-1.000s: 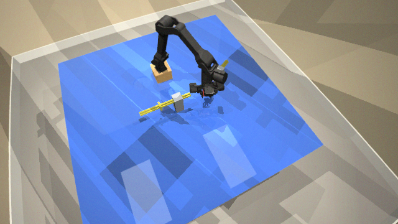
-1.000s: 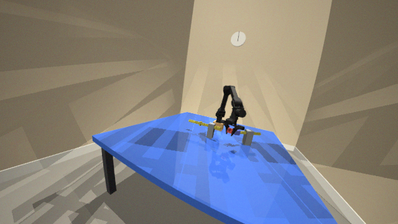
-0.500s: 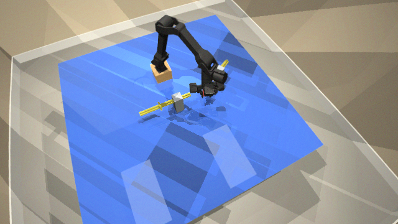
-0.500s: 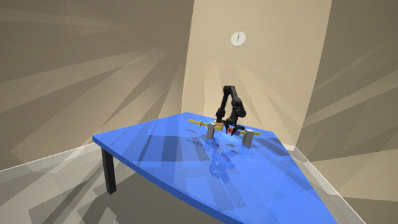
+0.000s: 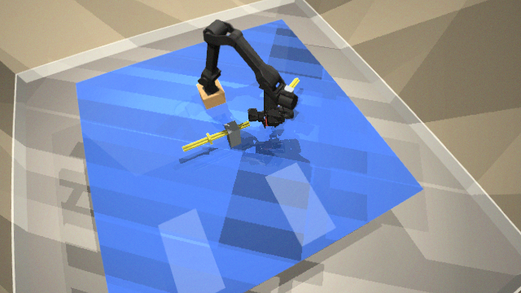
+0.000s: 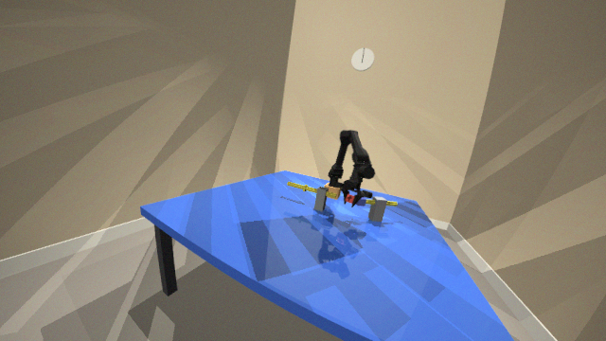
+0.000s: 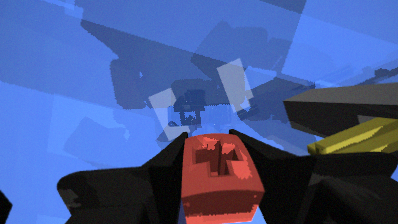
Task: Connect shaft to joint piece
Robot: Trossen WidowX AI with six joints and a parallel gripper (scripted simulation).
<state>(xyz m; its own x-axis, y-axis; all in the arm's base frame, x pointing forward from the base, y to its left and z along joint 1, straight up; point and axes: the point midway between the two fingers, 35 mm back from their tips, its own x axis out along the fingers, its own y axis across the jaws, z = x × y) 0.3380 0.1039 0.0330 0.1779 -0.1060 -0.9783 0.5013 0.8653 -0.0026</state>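
My gripper tip is 30 mm below the red square joint piece, 20 mm past it and 10 mm to the right of it.
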